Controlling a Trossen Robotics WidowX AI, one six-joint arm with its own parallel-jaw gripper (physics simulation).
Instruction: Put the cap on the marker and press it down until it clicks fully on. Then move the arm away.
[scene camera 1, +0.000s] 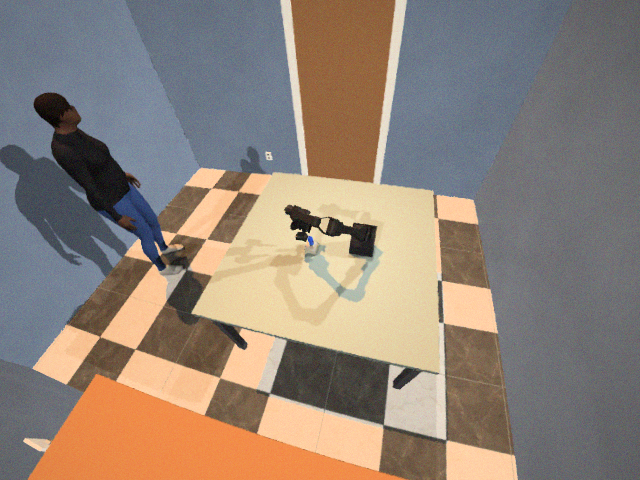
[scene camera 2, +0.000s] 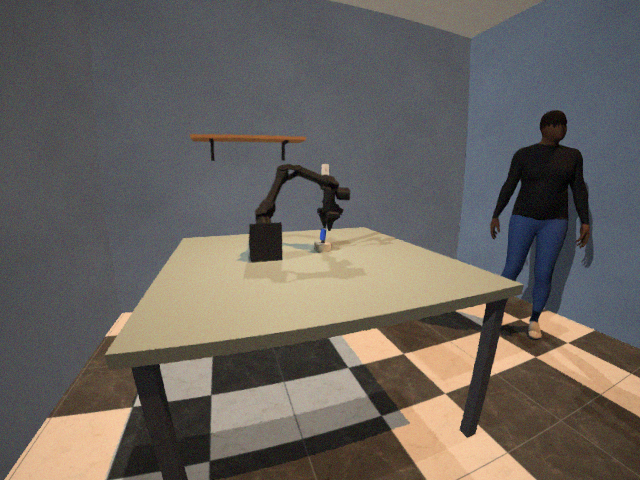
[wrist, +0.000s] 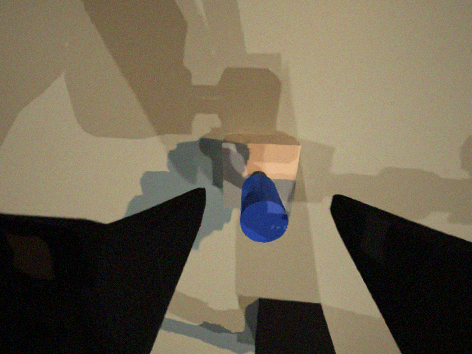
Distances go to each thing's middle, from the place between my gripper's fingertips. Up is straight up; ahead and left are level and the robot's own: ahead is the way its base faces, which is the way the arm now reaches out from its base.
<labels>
The blue cap (wrist: 263, 218) is 30 mm below my hand and 20 mm behind it. From my hand the other things lie so: pale block (wrist: 277, 156): 90 mm below, 20 mm behind.
</labels>
